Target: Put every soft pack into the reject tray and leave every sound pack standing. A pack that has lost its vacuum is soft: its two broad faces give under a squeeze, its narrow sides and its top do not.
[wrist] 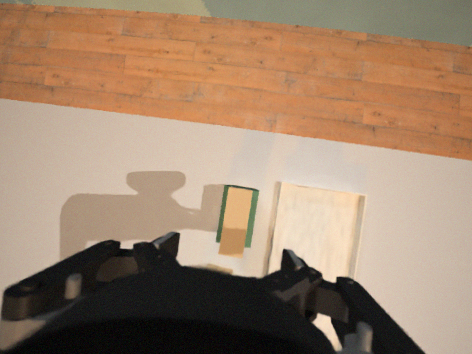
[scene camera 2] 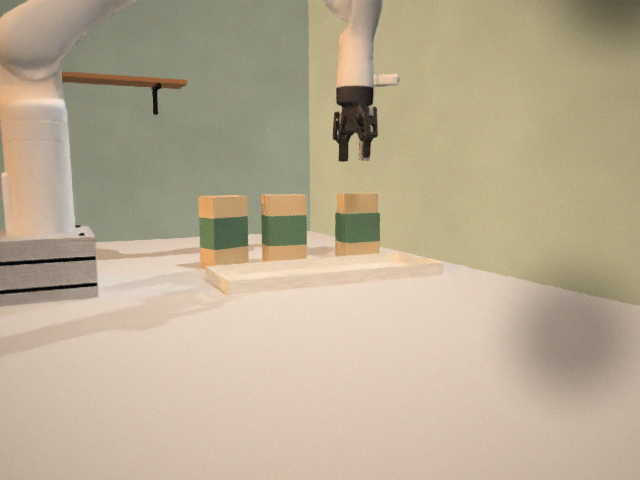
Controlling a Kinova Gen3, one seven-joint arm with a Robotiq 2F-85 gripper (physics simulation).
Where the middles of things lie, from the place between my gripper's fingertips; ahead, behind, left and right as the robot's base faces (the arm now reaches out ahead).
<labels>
Now: the pale reject tray (scene camera 2: 232, 279) 110 mm behind my hand, 160 mm to the right of it and 200 mm below it.
</labels>
